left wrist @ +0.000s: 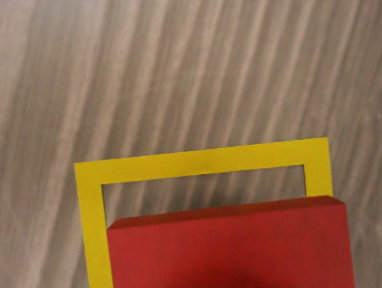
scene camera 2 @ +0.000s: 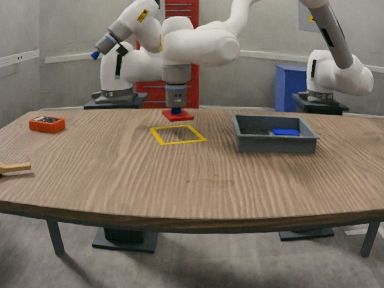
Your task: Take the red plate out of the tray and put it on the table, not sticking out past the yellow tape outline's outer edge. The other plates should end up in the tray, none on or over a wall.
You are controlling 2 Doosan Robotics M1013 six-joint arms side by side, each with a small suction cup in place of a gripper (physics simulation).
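Frame: origin at the left arm's base, x left, y back, z up, level; millimetres.
Seen in the pictures: left hand, tool point: (scene camera 2: 176,116); right hand, tool point: (scene camera 2: 92,57); left arm's base, link origin: (scene camera 2: 319,100); right arm's base, link origin: (scene camera 2: 116,99).
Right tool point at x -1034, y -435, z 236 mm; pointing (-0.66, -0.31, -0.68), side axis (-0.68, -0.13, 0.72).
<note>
Pixels of each thing's top centre, then the offset from my right tool point to it. "spot": a spot on its surface instead. Level surfaces: height alone.
- red plate, top centre: (scene camera 2: 177,113) dz -175, dx +336, dy -184 mm
- grey tray, top centre: (scene camera 2: 273,125) dz -186, dx +628, dy -248 mm
- blue plate, top centre: (scene camera 2: 286,131) dz -223, dx +686, dy -187 mm
- dark plate, top centre: (scene camera 2: 255,136) dz -222, dx +572, dy -250 mm
- orange meter, top centre: (scene camera 2: 45,118) dz -196, dx -156, dy -145 mm
- wooden handle, surface spot: (scene camera 2: 17,167) spot: dz -213, dx -55, dy -561 mm
- wooden table, surface height: dz -236 mm
The red plate (scene camera 2: 184,118) (left wrist: 230,250) hangs flat under my left gripper (scene camera 2: 176,111), whose blue cup is shut on its top. It is held above the table, over the yellow tape outline (scene camera 2: 184,142) (left wrist: 200,162). In the left wrist view the plate covers part of the outline's right side; its near part is cut off by the frame. My right gripper (scene camera 2: 94,55) is open, raised at the upper left with no plate on it. The grey tray (scene camera 2: 277,145) stands to the right, holding a blue plate (scene camera 2: 286,132) and a dark plate (scene camera 2: 256,132), partly hidden by the front wall.
An orange meter (scene camera 2: 47,124) lies at the table's left back. A wooden handle (scene camera 2: 17,167) reaches in at the left edge. The wooden table (scene camera 2: 125,190) extends in front of the outline and tray. A red cabinet (scene camera 2: 150,95) and a blue cabinet (scene camera 2: 288,90) stand behind.
</note>
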